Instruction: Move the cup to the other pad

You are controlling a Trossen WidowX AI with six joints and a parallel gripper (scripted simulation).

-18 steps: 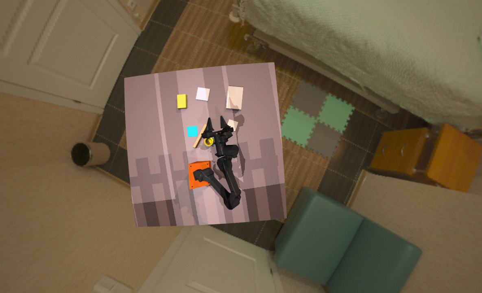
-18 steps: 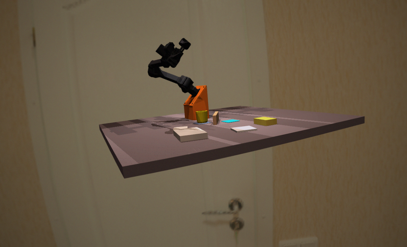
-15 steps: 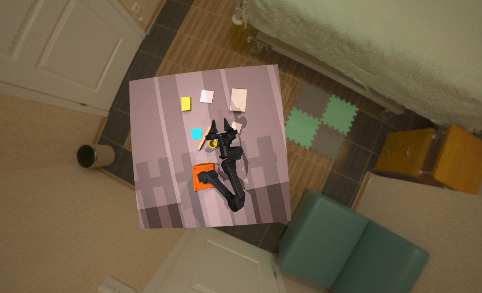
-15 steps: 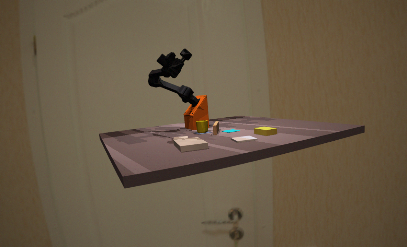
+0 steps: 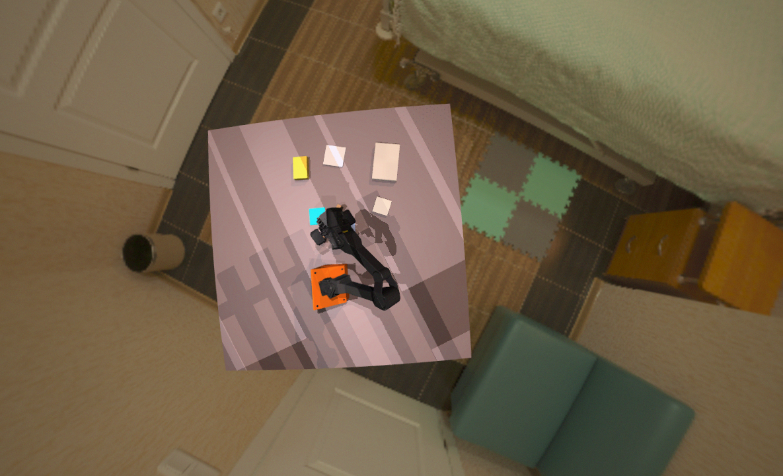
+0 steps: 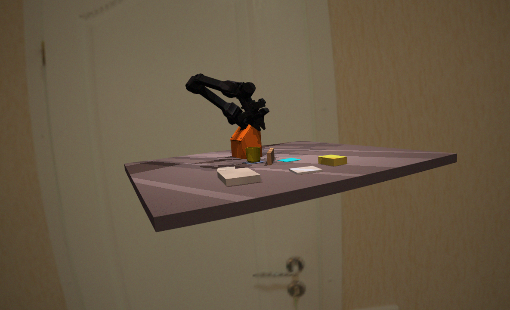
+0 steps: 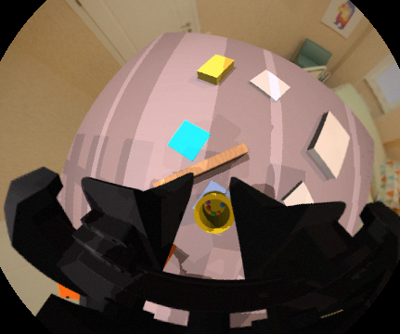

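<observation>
The yellow cup is 120 mm below my gripper tip, 60 mm behind it and 30 mm to the right of it. Also, from my gripper tip: wooden block: 140 mm below, 30 mm to the left, 10 mm ahead; then light blue pad: 160 mm below, 50 mm behind, 30 mm to the right; then cyan pad: 160 mm below, 100 mm to the left, 60 mm ahead.
</observation>
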